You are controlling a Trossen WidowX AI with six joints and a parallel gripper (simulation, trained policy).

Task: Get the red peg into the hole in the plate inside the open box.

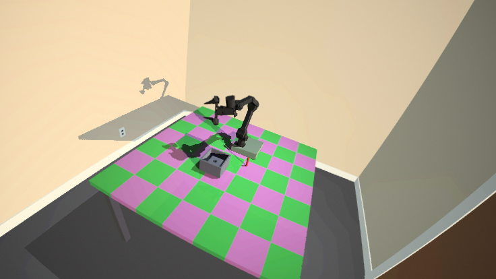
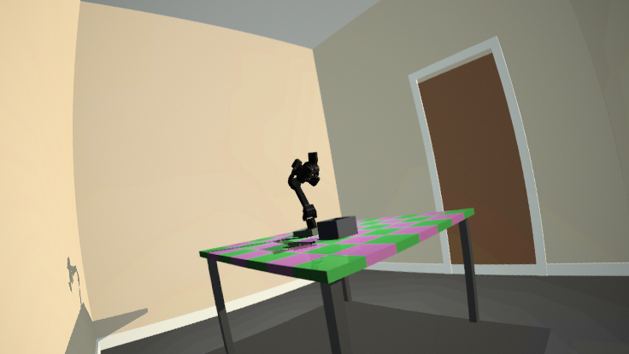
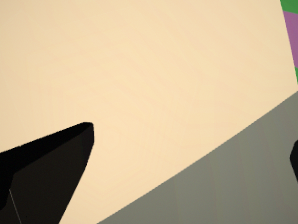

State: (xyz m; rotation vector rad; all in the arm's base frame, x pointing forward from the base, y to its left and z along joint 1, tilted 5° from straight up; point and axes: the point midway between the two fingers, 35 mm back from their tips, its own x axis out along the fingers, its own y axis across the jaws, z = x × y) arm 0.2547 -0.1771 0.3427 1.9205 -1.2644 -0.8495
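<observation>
Now: the red peg 9 cm behind my gripper tip, 36 cm to the left of it and 33 cm below it. Round my gripper tip: grey box: 7 cm ahead, 17 cm to the left, 35 cm below; then plate: 7 cm ahead, 17 cm to the left, 33 cm below.
</observation>
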